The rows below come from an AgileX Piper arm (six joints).
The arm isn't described. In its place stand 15 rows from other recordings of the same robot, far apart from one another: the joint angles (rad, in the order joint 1, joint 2, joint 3, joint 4, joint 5, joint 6), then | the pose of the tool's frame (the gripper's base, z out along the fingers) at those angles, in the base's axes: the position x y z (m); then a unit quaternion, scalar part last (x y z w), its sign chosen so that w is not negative.
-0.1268, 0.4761, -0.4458, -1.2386, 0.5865, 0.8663 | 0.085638 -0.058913 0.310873 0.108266 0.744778 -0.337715 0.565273
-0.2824, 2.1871, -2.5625, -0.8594, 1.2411, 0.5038 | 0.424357 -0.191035 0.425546 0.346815 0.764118 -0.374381 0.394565
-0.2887, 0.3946, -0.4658, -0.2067, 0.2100, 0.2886 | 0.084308 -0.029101 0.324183 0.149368 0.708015 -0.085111 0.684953
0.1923, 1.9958, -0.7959, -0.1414, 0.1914, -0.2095 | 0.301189 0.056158 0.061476 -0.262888 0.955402 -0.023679 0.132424
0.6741, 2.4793, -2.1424, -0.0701, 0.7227, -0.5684 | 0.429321 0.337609 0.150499 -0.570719 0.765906 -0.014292 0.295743
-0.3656, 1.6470, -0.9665, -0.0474, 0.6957, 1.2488 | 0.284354 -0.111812 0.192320 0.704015 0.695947 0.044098 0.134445
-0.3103, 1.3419, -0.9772, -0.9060, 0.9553, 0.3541 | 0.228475 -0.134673 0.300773 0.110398 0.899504 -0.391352 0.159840
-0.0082, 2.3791, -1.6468, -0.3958, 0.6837, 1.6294 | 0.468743 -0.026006 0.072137 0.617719 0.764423 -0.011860 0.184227
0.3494, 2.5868, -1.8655, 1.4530, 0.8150, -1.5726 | 0.467089 0.240176 0.064842 -0.368043 0.775993 0.391622 0.330168
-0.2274, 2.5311, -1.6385, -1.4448, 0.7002, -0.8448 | 0.460380 -0.166243 0.032380 0.696043 -0.565061 0.392742 0.204901
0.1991, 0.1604, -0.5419, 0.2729, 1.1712, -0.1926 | 0.004569 0.023972 0.283079 -0.179515 0.880698 0.137299 0.416286
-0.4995, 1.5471, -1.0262, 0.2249, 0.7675, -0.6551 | 0.272053 -0.132395 0.237403 -0.011050 0.978867 -0.023041 0.202896
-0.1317, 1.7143, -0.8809, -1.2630, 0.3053, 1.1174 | 0.329423 -0.069933 0.177894 0.051645 0.924389 -0.180399 0.332106
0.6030, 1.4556, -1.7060, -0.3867, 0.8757, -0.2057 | 0.271631 0.155031 0.469999 -0.367163 0.771161 -0.089751 0.512297
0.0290, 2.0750, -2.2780, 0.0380, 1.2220, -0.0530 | 0.458184 0.016541 0.371434 -0.038351 0.948446 0.015221 0.314240
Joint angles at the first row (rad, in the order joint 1, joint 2, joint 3, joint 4, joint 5, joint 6):
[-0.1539 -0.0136 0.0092 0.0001 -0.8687 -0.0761]
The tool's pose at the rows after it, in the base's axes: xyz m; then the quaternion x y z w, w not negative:
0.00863 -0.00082 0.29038 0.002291 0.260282 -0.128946 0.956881
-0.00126 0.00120 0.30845 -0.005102 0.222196 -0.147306 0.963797
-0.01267 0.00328 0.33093 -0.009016 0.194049 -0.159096 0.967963
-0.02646 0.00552 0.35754 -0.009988 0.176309 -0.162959 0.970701
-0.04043 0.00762 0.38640 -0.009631 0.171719 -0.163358 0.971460
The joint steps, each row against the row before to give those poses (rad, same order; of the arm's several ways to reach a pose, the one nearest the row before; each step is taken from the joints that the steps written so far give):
[-0.0001 -0.0005 -0.0370 -0.0072 -0.0464 -0.0350]
[0.0001 -0.0005 -0.0604 -0.0065 -0.0176 -0.0327]
[0.0000 -0.0006 -0.0854 -0.0046 0.0285 -0.0197]
[0.0000 0.0022 -0.1100 -0.0026 0.0718 -0.0040]
[0.0000 0.0163 -0.1264 -0.0012 0.1009 0.0019]

